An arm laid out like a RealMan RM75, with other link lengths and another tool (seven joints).
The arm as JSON. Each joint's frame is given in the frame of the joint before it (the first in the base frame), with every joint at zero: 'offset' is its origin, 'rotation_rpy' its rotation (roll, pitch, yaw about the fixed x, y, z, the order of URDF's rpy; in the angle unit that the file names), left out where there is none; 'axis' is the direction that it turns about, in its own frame. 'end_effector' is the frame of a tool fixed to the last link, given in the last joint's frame.
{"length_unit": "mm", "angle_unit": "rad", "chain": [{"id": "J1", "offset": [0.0, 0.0, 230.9], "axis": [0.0, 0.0, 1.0]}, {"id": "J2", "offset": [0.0, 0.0, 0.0], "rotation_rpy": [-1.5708, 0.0, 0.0], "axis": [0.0, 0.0, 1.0]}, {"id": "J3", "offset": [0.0, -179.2, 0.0], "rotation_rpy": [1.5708, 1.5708, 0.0], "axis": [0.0, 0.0, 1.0]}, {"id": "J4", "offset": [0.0, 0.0, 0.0], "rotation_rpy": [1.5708, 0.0, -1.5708], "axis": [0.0, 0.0, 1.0]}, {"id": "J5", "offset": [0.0, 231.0, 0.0], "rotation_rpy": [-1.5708, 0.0, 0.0], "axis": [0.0, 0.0, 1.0]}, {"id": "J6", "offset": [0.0, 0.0, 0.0], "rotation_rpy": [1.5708, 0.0, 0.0], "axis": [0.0, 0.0, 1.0]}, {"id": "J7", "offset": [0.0, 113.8, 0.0], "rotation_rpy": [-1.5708, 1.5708, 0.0], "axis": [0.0, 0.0, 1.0]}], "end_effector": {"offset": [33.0, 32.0, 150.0], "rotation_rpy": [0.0, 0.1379, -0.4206]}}
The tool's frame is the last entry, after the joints.
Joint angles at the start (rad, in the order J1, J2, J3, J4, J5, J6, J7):
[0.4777 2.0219 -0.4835 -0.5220 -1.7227 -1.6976 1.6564]
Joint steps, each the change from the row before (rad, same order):
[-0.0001 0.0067 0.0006 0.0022 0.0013 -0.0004 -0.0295]
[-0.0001 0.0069 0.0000 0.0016 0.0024 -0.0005 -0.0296]
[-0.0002 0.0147 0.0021 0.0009 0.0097 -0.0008 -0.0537]
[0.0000 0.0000 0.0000 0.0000 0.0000 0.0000 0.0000]
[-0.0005 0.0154 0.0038 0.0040 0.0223 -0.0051 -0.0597]
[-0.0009 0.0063 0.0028 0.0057 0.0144 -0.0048 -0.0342]
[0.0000 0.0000 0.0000 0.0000 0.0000 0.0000 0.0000]
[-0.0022 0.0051 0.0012 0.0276 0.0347 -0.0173 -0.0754]
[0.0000 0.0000 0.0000 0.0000 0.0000 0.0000 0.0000]
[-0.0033 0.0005 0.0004 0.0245 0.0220 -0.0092 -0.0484]
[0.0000 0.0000 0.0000 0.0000 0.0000 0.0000 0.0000]
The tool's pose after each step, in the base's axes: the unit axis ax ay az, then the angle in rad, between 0 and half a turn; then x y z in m. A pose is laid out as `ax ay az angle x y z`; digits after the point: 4 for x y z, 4 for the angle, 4 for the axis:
-0.8548 -0.5107 0.0927 2.1172 0.1846 0.3785 -0.0197
-0.8485 -0.5214 0.0900 2.1085 0.1831 0.3788 -0.0211
-0.8368 -0.5407 0.0856 2.0850 0.1793 0.3803 -0.0224
-0.8368 -0.5407 0.0856 2.0850 0.1793 0.3803 -0.0224
-0.8235 -0.5612 0.0830 2.0469 0.1736 0.3825 -0.0211
-0.8161 -0.5722 0.0817 2.0233 0.1708 0.3835 -0.0196
-0.8161 -0.5722 0.0817 2.0233 0.1708 0.3835 -0.0196
-0.8003 -0.5939 0.0821 1.9746 0.1650 0.3835 -0.0165
-0.8003 -0.5939 0.0821 1.9746 0.1650 0.3835 -0.0165
-0.7925 -0.6045 0.0804 1.9436 0.1633 0.3831 -0.0149
-0.7925 -0.6045 0.0804 1.9436 0.1633 0.3831 -0.0149

